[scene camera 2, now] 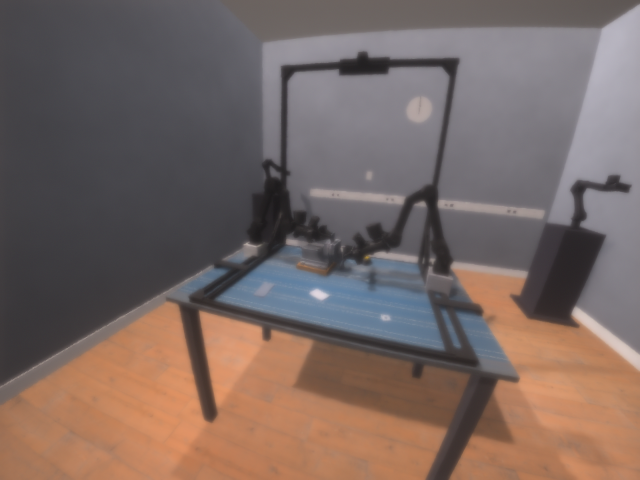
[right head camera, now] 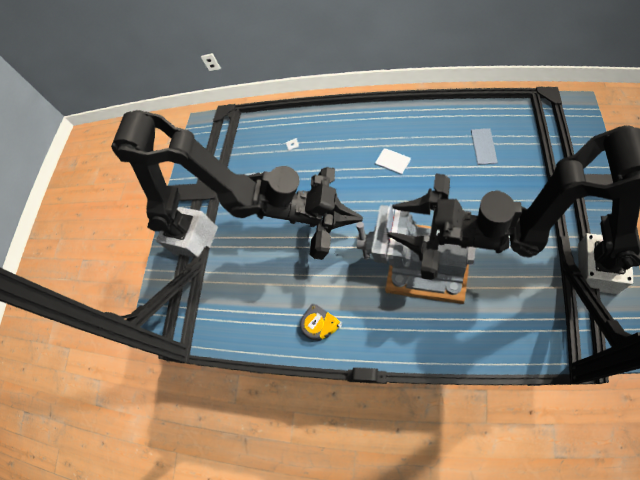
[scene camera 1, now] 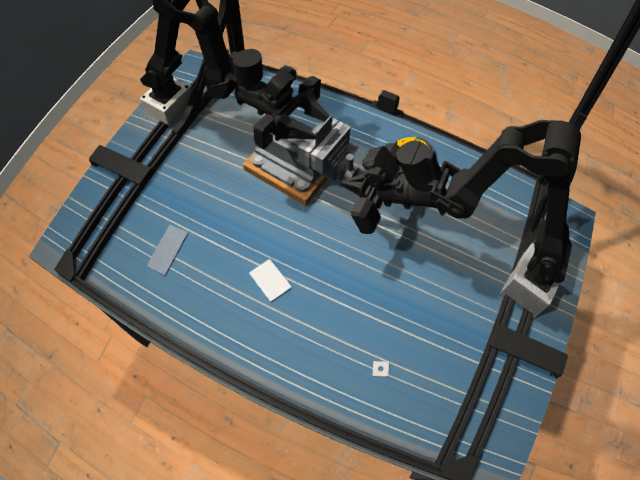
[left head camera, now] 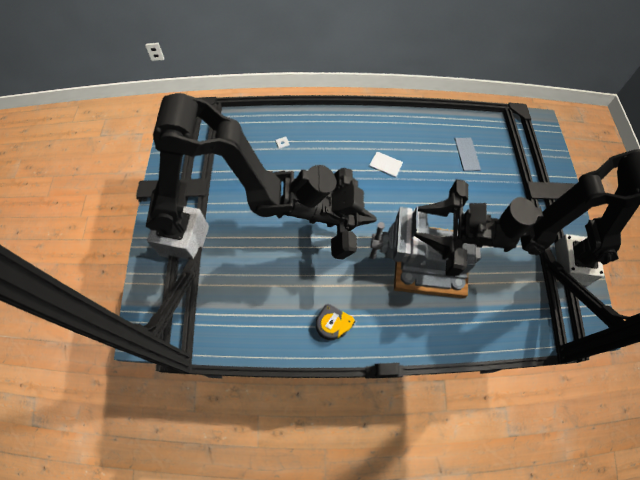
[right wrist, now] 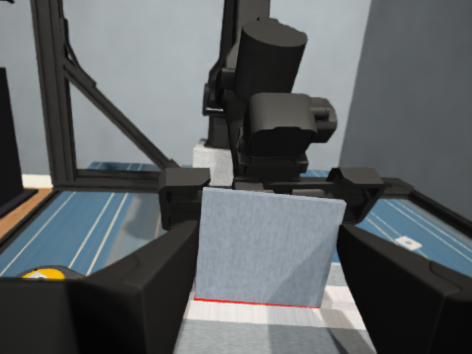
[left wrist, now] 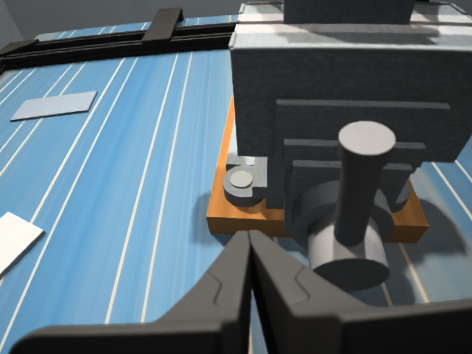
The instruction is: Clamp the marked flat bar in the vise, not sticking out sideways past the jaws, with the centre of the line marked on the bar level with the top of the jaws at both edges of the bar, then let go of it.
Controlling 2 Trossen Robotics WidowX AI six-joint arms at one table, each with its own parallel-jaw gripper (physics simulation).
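Pixels of known places: left gripper, fingertip midpoint: (scene camera 2: pixel 342 257) (right head camera: pixel 362 219) (scene camera 1: pixel 342 183) (left head camera: pixel 375 219) (left wrist: pixel 248 241); right gripper, fingertip midpoint: (scene camera 2: pixel 332 236) (right head camera: pixel 389 220) (scene camera 1: pixel 323 129) (left head camera: pixel 415 221) (right wrist: pixel 268 233); left arm's base, origin of the base link: (scene camera 2: pixel 440 272) (right head camera: pixel 178 226) (scene camera 1: pixel 541 273) (left head camera: pixel 173 224) (right wrist: pixel 221 145); right arm's base, origin of the base link: (scene camera 2: pixel 255 243) (right head camera: pixel 609 257) (scene camera 1: pixel 164 92) (left head camera: pixel 585 254).
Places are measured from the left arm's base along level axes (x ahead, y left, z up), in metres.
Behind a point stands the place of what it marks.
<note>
The grey flat bar (right wrist: pixel 265 245) {x 0.514, y 0.058, z 0.089 m} (left wrist: pixel 350 11) {x 0.511, y 0.057, z 0.067 m} stands upright between the jaws of the vise (left head camera: pixel 406 242) {x 0.504, y 0.024, z 0.062 m} (right head camera: pixel 381 240) {x 0.501, y 0.028, z 0.062 m} (left wrist: pixel 255 75) {x 0.483, y 0.092, z 0.053 m}. In the right wrist view its red line runs along the jaw top, slightly slanted in the picture. My right gripper (right wrist: pixel 268 233) {x 0.513, y 0.058, z 0.093 m} (left head camera: pixel 419 222) {x 0.513, y 0.058, z 0.093 m} (right head camera: pixel 392 221) {x 0.513, y 0.058, z 0.093 m} is shut on the bar, a finger against each side edge. My left gripper (left wrist: pixel 248 241) {x 0.440, y 0.091, z 0.007 m} (left head camera: pixel 374 219) {x 0.440, y 0.091, z 0.007 m} (right head camera: pixel 360 219) {x 0.440, y 0.091, z 0.007 m} is shut and empty, low in front of the vise's screw handle (left wrist: pixel 357 190) {x 0.444, y 0.057, z 0.036 m} (right head camera: pixel 360 232) {x 0.450, y 0.049, z 0.034 m}. The bar's part below the jaw top is hidden.
A yellow tape measure (left head camera: pixel 333 324) {x 0.389, y -0.137, z -0.054 m} (right head camera: pixel 320 324) {x 0.398, y -0.134, z -0.056 m} lies below the arms in the head camera views. A grey plate (left head camera: pixel 467 153) {x 0.674, y 0.394, z -0.088 m} (scene camera 1: pixel 168 249) {x 0.672, y 0.393, z -0.088 m}, a white card (left head camera: pixel 386 163) {x 0.453, y 0.309, z -0.087 m} (scene camera 1: pixel 269 280) {x 0.454, y 0.310, z -0.087 m} and a small white square with a hole (scene camera 1: pixel 375 363) {x 0.187, y 0.323, z -0.089 m} lie on the blue table. Black rails frame it.
</note>
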